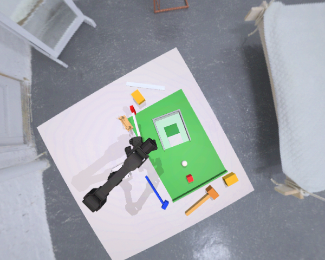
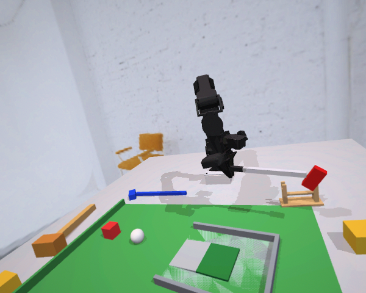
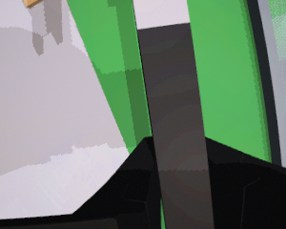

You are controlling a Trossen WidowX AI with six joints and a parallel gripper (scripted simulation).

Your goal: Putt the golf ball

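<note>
Right now the blue putter is 3 cm behind my gripper tip, 40 cm to the right of it and 11 cm below it. The rest, counted from my gripper tip: wooden stand (9 cm behind, 18 cm to the left, 9 cm below); white golf ball (23 cm ahead, 24 cm to the right, 10 cm below); red putter (12 cm to the left, 2 cm above).
</note>
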